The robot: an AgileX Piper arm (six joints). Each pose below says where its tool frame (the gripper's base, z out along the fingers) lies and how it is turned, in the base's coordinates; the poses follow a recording.
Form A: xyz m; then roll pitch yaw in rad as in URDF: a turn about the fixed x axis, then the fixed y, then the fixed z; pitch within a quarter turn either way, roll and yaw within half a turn.
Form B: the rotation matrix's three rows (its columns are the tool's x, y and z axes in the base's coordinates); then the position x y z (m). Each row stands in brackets. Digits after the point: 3 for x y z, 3 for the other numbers.
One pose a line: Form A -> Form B
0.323 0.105 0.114 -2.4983 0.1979 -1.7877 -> [[-0.211 -0.756 0.620], [-0.958 0.287 0.025], [-0.197 -0.588 -0.785]], [0.323 0.105 0.114]
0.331 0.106 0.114 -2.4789 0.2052 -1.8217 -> [[-0.243 -0.733 0.636], [-0.948 0.317 0.003], [-0.204 -0.602 -0.772]], [0.331 0.106 0.114]
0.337 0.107 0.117 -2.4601 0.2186 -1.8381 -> [[-0.258 -0.713 0.652], [-0.942 0.337 -0.004], [-0.217 -0.615 -0.758]], [0.337 0.107 0.117]
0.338 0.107 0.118 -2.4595 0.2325 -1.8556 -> [[-0.273 -0.704 0.655], [-0.934 0.358 -0.005], [-0.230 -0.613 -0.755]], [0.338 0.107 0.118]
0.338 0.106 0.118 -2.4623 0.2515 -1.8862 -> [[-0.300 -0.691 0.657], [-0.921 0.390 -0.011], [-0.249 -0.608 -0.754]], [0.338 0.106 0.118]
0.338 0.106 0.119 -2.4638 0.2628 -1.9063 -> [[-0.318 -0.682 0.659], [-0.912 0.410 -0.015], [-0.260 -0.606 -0.752]], [0.338 0.106 0.119]
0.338 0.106 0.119 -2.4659 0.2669 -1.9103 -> [[-0.321 -0.681 0.658], [-0.910 0.415 -0.014], [-0.264 -0.603 -0.753]], [0.338 0.106 0.119]
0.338 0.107 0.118 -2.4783 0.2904 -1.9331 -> [[-0.340 -0.674 0.656], [-0.896 0.444 -0.007], [-0.286 -0.590 -0.755]], [0.338 0.107 0.118]
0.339 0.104 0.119 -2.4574 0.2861 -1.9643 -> [[-0.368 -0.647 0.668], [-0.886 0.462 -0.040], [-0.282 -0.606 -0.743]], [0.339 0.104 0.119]
